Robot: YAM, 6 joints.
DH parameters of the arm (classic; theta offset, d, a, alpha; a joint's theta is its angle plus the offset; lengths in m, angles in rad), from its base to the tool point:
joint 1: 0 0.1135 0.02 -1.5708
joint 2: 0 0 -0.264 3.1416
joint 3: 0.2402 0 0.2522 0
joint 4: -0.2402 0 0.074 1.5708
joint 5: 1.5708 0 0 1.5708
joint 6: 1.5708 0.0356 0 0
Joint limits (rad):
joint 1: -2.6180..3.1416
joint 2: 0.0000..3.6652
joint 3: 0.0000..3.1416
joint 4: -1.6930..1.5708
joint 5: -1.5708..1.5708
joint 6: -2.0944..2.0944
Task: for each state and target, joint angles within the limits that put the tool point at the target. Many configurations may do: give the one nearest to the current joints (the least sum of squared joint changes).
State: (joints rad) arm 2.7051 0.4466 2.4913 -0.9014 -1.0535 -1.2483
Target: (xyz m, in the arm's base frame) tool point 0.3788 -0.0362 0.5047
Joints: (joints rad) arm 3.1248 0.4923 2.6306 -0.7348 -0.9944 -1.2483
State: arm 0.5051 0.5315 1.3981 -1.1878 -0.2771 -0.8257
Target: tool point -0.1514 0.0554 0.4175
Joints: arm -0.2553 0.1338 1.5576 -1.2565 -0.4465 -0.8257
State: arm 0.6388 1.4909 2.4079 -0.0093 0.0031 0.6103
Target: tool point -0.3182 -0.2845 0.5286
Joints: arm 0.7284 0.5260 2.6196 -0.1074 0.0133 0.6103
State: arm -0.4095 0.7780 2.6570 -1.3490 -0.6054 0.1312
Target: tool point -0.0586 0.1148 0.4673
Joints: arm -0.9304 0.5242 1.9195 -1.6930 -0.6523 0.1312
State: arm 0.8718 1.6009 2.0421 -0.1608 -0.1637 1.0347
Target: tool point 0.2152 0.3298 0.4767
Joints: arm 0.9770 1.7050 1.8932 -0.2174 -0.1743 1.0347
